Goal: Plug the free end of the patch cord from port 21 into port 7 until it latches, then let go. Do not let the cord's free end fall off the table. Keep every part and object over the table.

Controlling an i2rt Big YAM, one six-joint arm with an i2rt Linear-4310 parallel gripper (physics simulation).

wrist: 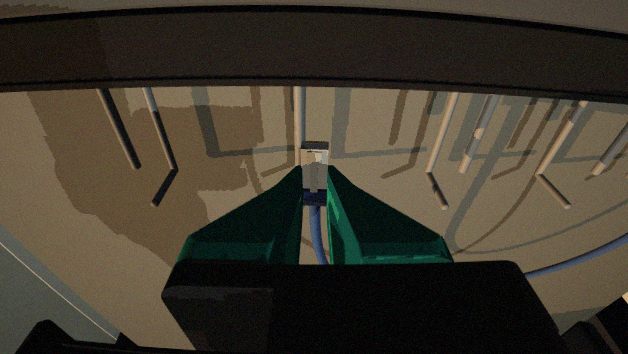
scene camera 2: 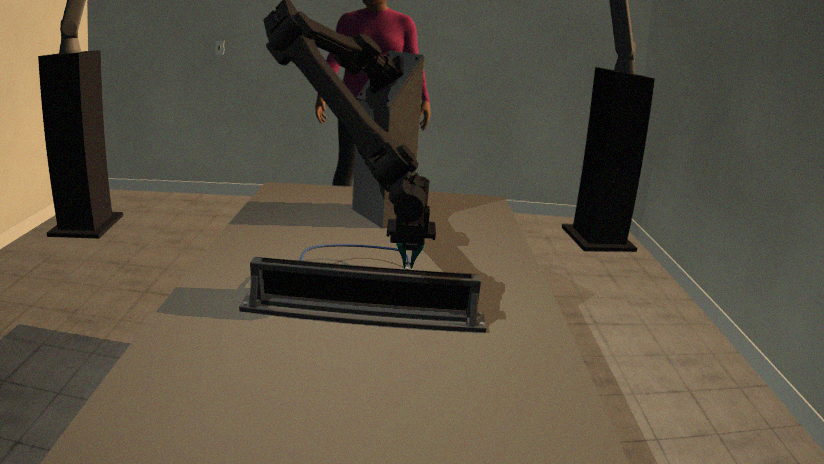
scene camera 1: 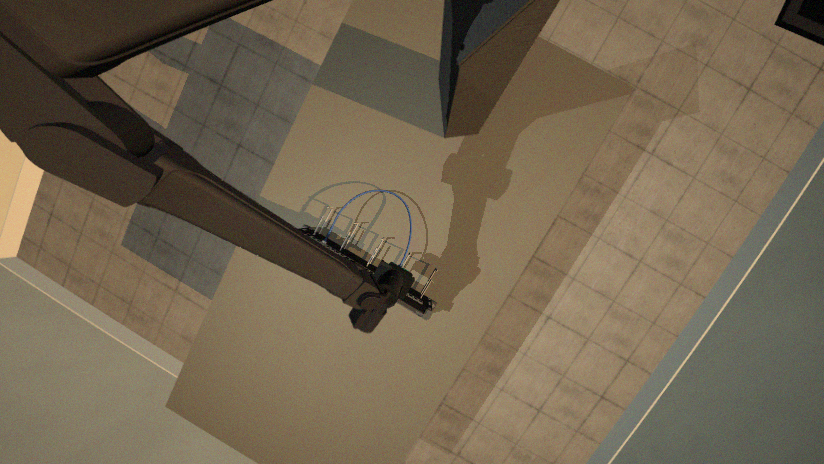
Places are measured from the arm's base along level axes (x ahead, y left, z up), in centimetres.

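Pixels of known places: gripper, fingertip midpoint: [wrist: 314,176] [scene camera 2: 407,267] [scene camera 1: 398,269]; arm's base at its link origin: [scene camera 2: 388,75].
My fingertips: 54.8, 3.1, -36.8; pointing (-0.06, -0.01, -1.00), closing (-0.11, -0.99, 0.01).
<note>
For each thing: its top centre in the pictures, then the offset to it from my fingertips, as dx, dy, dz. "pt": a spot on its surface instead. Level surfaces: height alone.
- clear plug at its top centre: [wrist: 313,176] +0.9, +0.0, +1.1
- dark patch panel at its top centre: [wrist: 565,137] [scene camera 2: 364,263] [scene camera 1: 364,265] +2.5, -9.7, +2.0
- post at a spot on its surface: [wrist: 299,117] pt +1.9, +0.5, -2.5
- table at its surface level: dz -8.1
My gripper [scene camera 2: 408,266] [wrist: 314,176] is shut on the plug at the cord's free end. The clear plug [wrist: 315,159] with its dark blue boot sits between the green fingertips, its nose toward the panel. In the wrist view, a gap shows between the nose and the edge of the dark patch panel [wrist: 300,50] [scene camera 2: 369,273]. The blue cord [scene camera 1: 410,216] [scene camera 2: 345,246] [wrist: 575,262] arches back to the panel's other part, where its far end meets the panel. The arm hides the fingertips in scene camera 1. Ports 7 and 21 cannot be told apart by number.
Thin metal cable hooks [scene camera 1: 431,279] [wrist: 440,137] stick out of the panel's cord side, on both sides of the gripper; one post [wrist: 299,117] stands right beside the plug. The arm's pedestal [scene camera 1: 490,74] [scene camera 2: 400,126] stands behind on the table [scene camera 1: 276,368] [scene camera 2: 345,391].
</note>
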